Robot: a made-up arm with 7 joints. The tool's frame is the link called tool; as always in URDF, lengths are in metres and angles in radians.
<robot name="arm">
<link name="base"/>
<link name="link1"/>
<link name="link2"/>
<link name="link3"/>
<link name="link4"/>
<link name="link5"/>
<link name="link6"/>
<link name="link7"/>
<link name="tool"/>
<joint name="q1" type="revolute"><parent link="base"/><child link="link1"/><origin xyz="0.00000 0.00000 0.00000"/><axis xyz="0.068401 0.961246 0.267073"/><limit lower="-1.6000" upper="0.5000"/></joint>
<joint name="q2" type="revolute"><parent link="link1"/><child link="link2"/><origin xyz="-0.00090 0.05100 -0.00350"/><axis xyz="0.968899 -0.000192 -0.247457"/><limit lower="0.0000" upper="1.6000"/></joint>
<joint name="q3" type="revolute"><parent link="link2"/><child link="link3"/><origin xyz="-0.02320 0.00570 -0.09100"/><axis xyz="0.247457 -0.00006 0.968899"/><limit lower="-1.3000" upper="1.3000"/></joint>
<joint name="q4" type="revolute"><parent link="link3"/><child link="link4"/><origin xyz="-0.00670 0.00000 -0.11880"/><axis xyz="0.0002 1 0.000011"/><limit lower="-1.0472" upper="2.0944"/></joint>
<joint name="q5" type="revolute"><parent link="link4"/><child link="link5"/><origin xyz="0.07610 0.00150 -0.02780"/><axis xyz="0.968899 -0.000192 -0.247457"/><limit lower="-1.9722" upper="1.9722"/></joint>
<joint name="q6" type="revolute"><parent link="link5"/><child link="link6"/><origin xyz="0.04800 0.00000 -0.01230"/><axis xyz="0.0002 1 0.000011"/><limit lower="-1.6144" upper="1.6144"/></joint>
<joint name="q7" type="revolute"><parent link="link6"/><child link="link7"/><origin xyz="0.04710 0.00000 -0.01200"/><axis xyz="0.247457 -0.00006 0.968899"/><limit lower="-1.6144" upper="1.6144"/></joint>
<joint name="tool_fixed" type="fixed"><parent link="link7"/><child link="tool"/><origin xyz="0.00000 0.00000 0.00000" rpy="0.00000 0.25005 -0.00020"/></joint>
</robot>
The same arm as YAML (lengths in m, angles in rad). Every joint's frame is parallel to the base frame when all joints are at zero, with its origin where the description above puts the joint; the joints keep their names.
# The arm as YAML. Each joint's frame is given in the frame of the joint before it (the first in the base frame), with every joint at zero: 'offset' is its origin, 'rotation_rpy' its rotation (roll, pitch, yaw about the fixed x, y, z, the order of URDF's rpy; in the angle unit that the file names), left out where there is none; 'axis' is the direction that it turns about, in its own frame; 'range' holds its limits. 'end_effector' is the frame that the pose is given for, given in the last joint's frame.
length_unit: m
angle_unit: rad
chain:
  - id: q1
    offset: [0.0, 0.0, 0.0]
    axis: [0.068403, 0.961235, 0.26711]
    range: [-1.6, 0.5]
  - id: q2
    offset: [-0.0009, 0.051, -0.0035]
    axis: [0.968889, -0.0002, -0.247497]
    range: [0.0, 1.6]
  - id: q3
    offset: [-0.0232, 0.0057, -0.091]
    axis: [0.247497, -0.0001, 0.968889]
    range: [-1.3, 1.3]
  - id: q4
    offset: [-0.0067, 0.0, -0.1188]
    axis: [0.0002, 1.0, 0.0]
    range: [-1.0472, 2.0944]
  - id: q5
    offset: [0.0761, 0.0015, -0.0278]
    axis: [0.968889, -0.0002, -0.247497]
    range: [-1.9722, 1.9722]
  - id: q6
    offset: [0.048, 0.0, -0.0123]
    axis: [0.0002, 1.0, 0.0]
    range: [-1.6144, 1.6144]
  - id: q7
    offset: [0.0471, 0.0, -0.012]
    axis: [0.247497, -0.0001, 0.968889]
    range: [-1.6144, 1.6144]
end_effector:
  offset: [0.0, 0.0, 0.0]
  rotation_rpy: [0.0, 0.25, -0.0002]

